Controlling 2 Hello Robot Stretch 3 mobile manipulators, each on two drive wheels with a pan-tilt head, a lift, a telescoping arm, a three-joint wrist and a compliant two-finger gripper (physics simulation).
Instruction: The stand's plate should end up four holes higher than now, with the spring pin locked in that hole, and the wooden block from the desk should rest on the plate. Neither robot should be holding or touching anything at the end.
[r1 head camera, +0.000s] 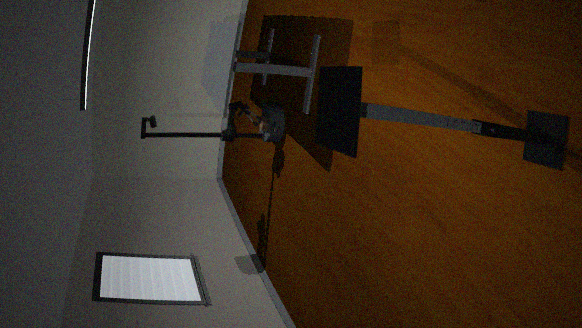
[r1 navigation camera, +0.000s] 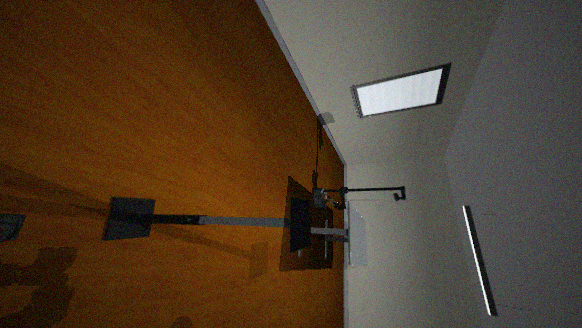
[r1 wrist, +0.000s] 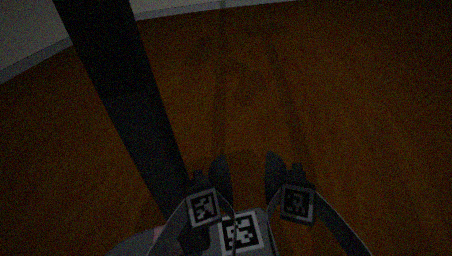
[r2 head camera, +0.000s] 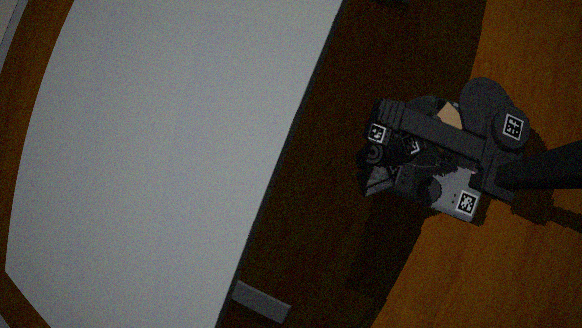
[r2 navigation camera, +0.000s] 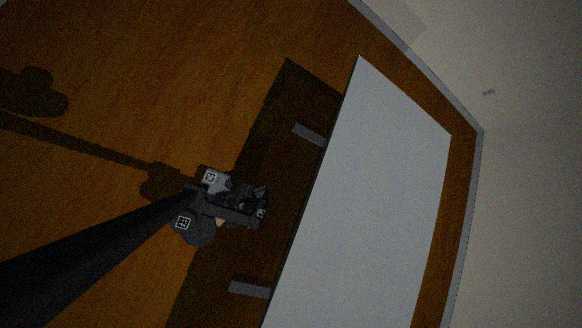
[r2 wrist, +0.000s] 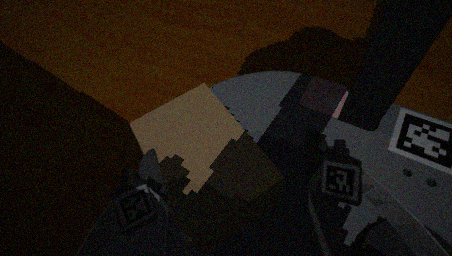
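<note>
The stand's dark plate (r1 head camera: 340, 110) (r1 navigation camera: 300, 225) sits on a grey mast (r1 head camera: 420, 117) (r1 navigation camera: 245, 221) in a dark sleeve (r1 head camera: 502, 131) (r1 navigation camera: 175, 219). The spring pin is too dark to make out. The wooden block (r2 head camera: 450, 115) (r2 navigation camera: 220, 222) (r2 wrist: 185, 120) appears to rest on r2's grey base (r2 head camera: 455, 185) (r2 wrist: 260, 95), partly in shadow. r2's gripper (r2 wrist: 235, 155) is open, its fingers wide apart at the block's near side; whether they touch it cannot be told. r1's gripper (r1 wrist: 247, 175) is open and empty above its own base, away from the stand.
The desk's pale top (r2 head camera: 165, 150) (r2 navigation camera: 370, 210) lies beside r2's folded arm. Its legs (r1 head camera: 275, 70) stand beyond the stand, near the wall. r2's mast (r1 head camera: 185, 135) (r1 navigation camera: 372, 189) rises beside the desk. The stand's square foot (r1 head camera: 547, 140) (r1 navigation camera: 129, 218) is on the floor. A dark mast (r1 wrist: 120, 100) is near r1's gripper.
</note>
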